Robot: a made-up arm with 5 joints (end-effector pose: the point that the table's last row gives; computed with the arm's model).
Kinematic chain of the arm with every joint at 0, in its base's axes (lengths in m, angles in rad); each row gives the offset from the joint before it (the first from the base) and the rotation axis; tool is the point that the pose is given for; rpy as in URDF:
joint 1: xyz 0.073 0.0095 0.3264 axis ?
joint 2: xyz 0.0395 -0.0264 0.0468 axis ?
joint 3: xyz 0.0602 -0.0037 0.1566 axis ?
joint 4: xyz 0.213 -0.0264 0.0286 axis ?
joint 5: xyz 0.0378 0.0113 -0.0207 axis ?
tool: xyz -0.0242 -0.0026 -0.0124 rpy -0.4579 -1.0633 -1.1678
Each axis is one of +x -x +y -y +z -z.
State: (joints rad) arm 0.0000 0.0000 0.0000 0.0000 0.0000
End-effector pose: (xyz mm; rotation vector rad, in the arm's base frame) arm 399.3 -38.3 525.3 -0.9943 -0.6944 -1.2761
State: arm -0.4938 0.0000 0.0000 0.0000 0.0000
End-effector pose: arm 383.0 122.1 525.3 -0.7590 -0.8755 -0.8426
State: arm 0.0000 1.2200 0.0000 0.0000 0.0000
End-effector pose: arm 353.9 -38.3 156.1 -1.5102 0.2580 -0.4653
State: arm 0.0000 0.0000 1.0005 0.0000 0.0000
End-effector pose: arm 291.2 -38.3 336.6 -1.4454 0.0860 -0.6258
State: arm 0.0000 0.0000 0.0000 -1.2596 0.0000
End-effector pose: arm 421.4 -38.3 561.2 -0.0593 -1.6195 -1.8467
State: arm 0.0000 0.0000 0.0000 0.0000 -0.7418
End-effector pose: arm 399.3 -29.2 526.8 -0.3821 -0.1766 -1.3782
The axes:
joint 1: -z
joint 2: +y
joint 3: +y
joint 4: +y
joint 5: -x

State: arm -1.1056 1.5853 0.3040 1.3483 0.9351
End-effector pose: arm 188.6 113.3 126.6 -1.4730 0.4982 2.5764
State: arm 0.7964 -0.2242 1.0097 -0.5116 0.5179
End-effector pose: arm 201.9 -198.9 376.1 -1.8807 -0.2229 -1.4516
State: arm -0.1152 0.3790 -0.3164 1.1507 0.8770
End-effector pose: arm 424.7 -6.6 489.6 -1.7281 -0.5570 0.2416
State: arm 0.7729 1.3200 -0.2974 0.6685 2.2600
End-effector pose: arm 271.6 -258.4 174.7 -1.4807 -0.6861 0.9359
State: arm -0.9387 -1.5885 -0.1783 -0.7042 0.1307
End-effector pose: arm 7.7 -163.3 668.0 1.7653 -1.2814 -1.7383
